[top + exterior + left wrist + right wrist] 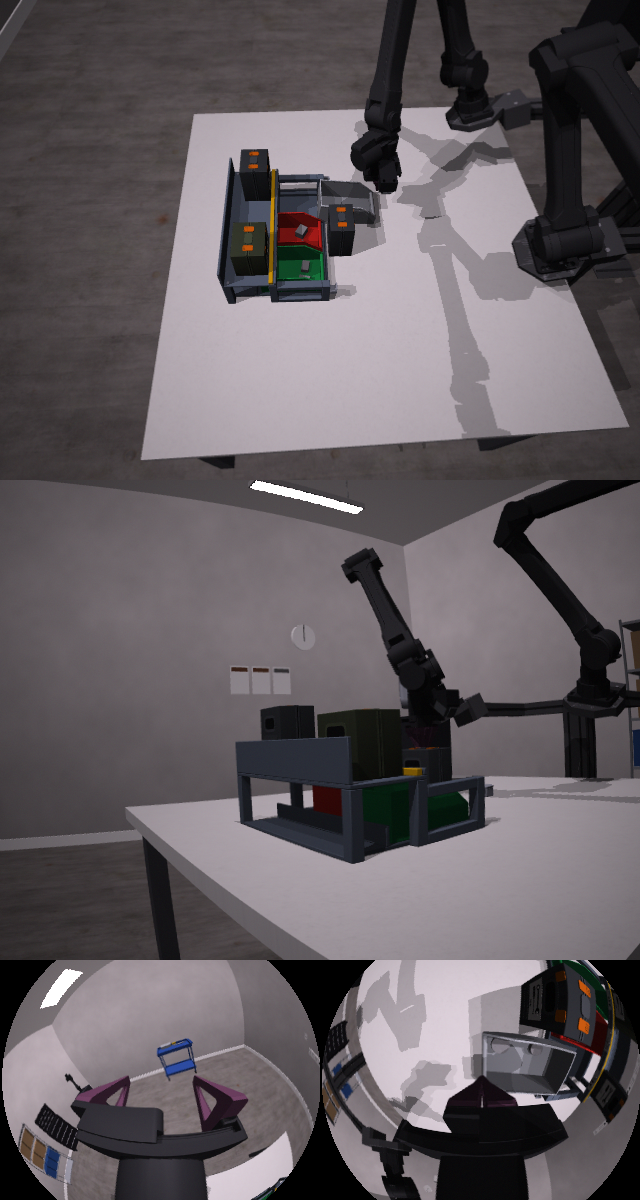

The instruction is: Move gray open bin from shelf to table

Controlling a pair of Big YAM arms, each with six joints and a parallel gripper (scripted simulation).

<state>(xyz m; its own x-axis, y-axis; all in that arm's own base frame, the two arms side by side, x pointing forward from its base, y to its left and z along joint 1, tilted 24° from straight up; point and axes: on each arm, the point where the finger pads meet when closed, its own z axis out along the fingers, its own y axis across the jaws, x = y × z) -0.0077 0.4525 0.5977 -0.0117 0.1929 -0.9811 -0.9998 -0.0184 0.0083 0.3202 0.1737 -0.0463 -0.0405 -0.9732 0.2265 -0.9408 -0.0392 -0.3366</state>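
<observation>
The gray bin is 8 cm ahead of my right hand, 6 cm below it and 1 cm to the right of it. The rest, counted from my right hand: green bin 28 cm ahead, 19 cm to the left, 7 cm below; then red bin 26 cm ahead, 8 cm to the left, 7 cm below; then shelf 29 cm ahead, 7 cm to the left, 4 cm below.
</observation>
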